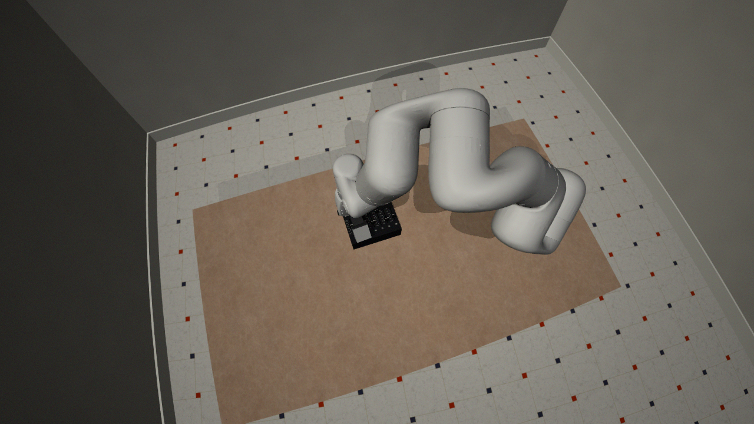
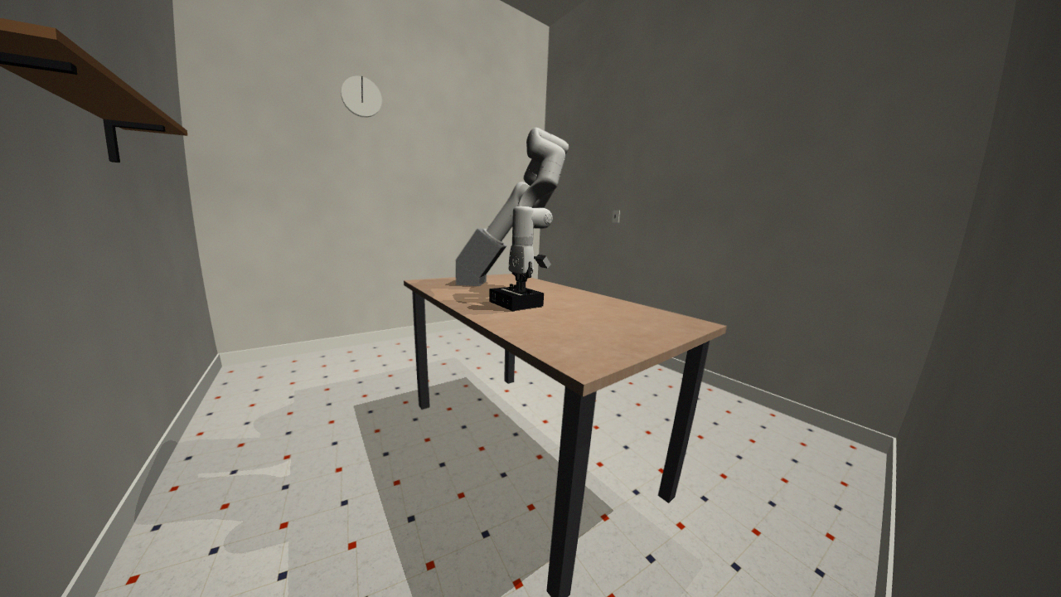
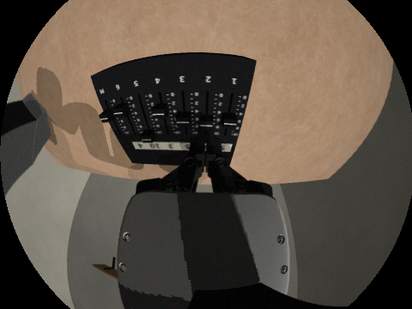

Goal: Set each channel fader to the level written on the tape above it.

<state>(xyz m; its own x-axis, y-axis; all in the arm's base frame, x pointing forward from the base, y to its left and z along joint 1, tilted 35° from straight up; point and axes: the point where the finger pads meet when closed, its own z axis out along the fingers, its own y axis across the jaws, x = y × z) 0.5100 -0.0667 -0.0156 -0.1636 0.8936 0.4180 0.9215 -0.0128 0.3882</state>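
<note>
Right now the master fader is 12 cm behind my hand, 1 cm to the left of it and 1 cm below it.
</note>
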